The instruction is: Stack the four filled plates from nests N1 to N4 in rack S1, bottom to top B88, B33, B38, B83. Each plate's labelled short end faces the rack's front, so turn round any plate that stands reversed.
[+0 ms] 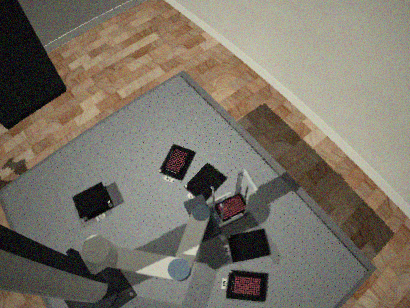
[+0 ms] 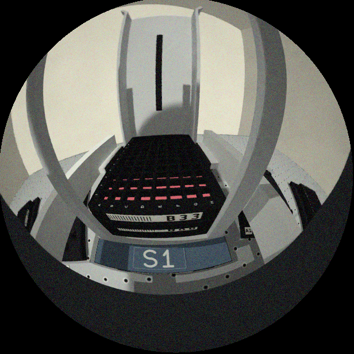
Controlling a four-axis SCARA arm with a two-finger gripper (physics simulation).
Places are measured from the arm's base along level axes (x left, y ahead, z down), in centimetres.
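Pixels of known places: gripper, fingertip midpoint: (image 1: 236, 203); arm's base, link origin: (image 1: 93, 286).
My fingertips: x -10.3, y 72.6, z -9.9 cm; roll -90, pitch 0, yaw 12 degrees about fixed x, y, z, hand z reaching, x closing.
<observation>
For each thing: its top centre in the pictures, then the offset to it from my fingertips. "*": a spot on its surface instead. Level surfaces: height alone.
- Plate B33, top centre: (image 1: 231, 206) dz +0.7, dx +0.5, dy -2.3 cm
- rack S1, top centre: (image 1: 232, 188) dz -21.5, dx +0.6, dy -3.0 cm
- nest N1, surface spot: (image 1: 177, 161) * dz +6.5, dx +35.5, dy -6.6 cm
- nest N4, surface spot: (image 1: 247, 286) * dz +6.5, dx -30.0, dy -18.2 cm
- Nest N2, top centre: (image 1: 205, 181) dz +6.4, dx +19.1, dy -2.3 cm
- nest N3, top centre: (image 1: 248, 244) dz +6.4, dx -16.5, dy -6.2 cm
- black block, top centre: (image 1: 90, 198) dz +1.6, dx +43.0, dy -51.1 cm
- grey table, surface height: dz +8.6 cm
Plate B33 (image 1: 231, 206) (image 2: 160, 165), black with pink-red wells, is level between the uprights of rack S1 (image 2: 165, 258) (image 1: 249, 183). Its labelled short end faces the rack's S1 sign. My gripper (image 1: 229, 207) (image 2: 157, 138) is shut on its long sides. A second label shows directly below B33's, on a lower plate (image 2: 157, 230); its digits are partly hidden, and I cannot tell whether the plates touch. Plates with red wells sit at nest N1 (image 1: 177, 161) and nest N4 (image 1: 247, 286). Nest N2 (image 1: 206, 180) and nest N3 (image 1: 249, 245) look plain black.
A black block (image 1: 93, 201) with a small white label stands at the left of the grey table (image 1: 150, 120). The arm's links (image 1: 192, 232) reach over the table to the rack. The rack's tall back panel (image 2: 175, 60) rises behind B33.
</observation>
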